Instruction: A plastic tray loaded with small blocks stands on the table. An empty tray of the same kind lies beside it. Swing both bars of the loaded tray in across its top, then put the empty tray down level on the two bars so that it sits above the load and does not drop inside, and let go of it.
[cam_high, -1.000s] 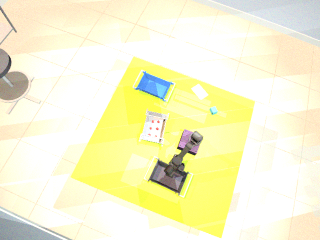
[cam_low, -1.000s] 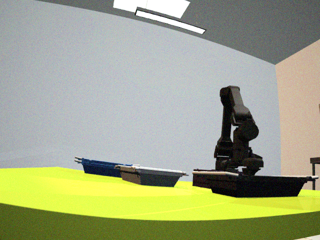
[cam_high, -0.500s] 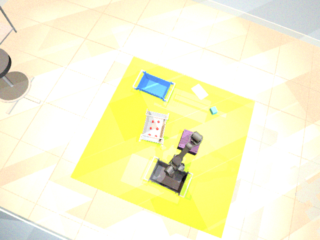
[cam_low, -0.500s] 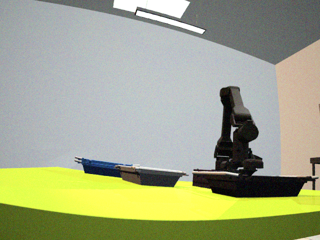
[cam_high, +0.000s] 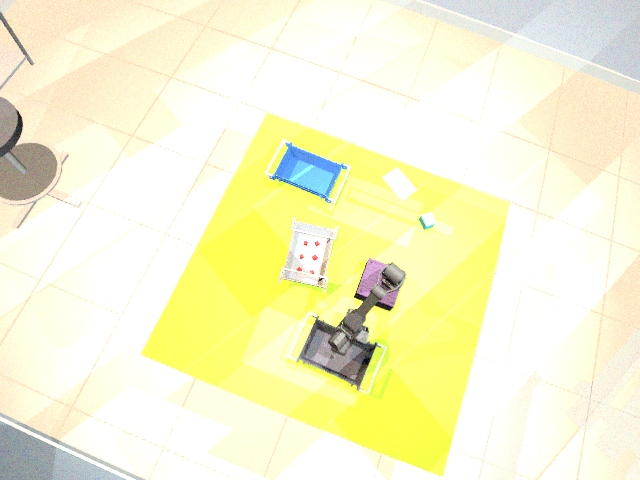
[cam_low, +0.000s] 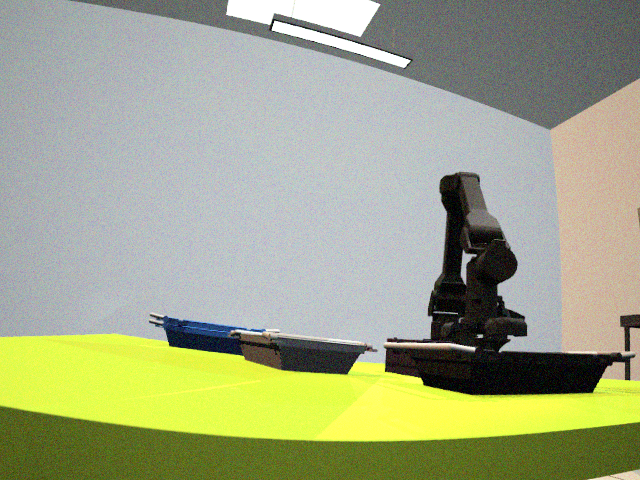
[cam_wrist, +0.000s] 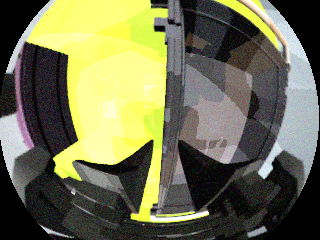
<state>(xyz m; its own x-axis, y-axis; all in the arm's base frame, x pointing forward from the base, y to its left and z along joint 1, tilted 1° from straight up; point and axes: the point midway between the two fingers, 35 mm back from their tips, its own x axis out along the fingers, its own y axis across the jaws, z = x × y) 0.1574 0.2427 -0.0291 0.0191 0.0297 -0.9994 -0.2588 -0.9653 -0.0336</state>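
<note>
Right now my gripper tip is 2 cm short of the dark grey tray, 8 cm to the right of it and 3 cm below it. Also, from my gripper tip: white card (17 cm behind, 78 cm to the right, 1 cm below); then cyan block (31 cm behind, 59 cm to the right, 1 cm above).
</note>
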